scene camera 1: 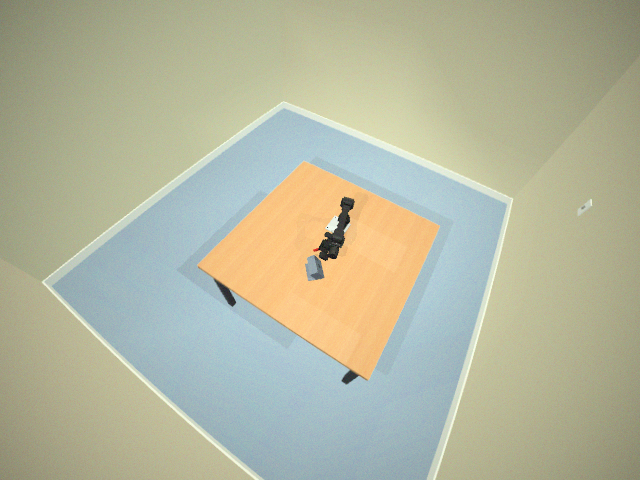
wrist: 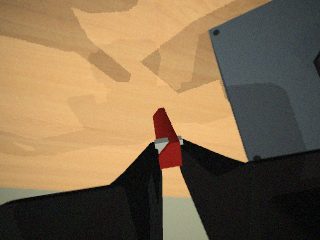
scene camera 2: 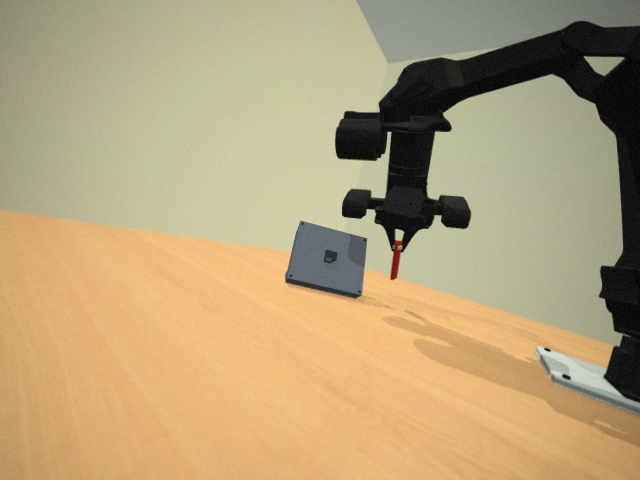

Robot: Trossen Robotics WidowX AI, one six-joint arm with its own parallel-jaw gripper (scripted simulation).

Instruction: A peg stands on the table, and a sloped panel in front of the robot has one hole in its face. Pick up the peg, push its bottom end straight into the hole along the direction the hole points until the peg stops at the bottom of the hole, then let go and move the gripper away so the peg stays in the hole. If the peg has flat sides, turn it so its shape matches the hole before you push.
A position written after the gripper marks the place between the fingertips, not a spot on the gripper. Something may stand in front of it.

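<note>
The gripper (scene camera 2: 397, 250) is carrying a thin red peg, and the wrist view shows the gripper (wrist: 166, 146) too. There's also a grey sloped panel (scene camera 2: 345, 276), and you get the panel (wrist: 261, 58) in the wrist view as well.
</note>
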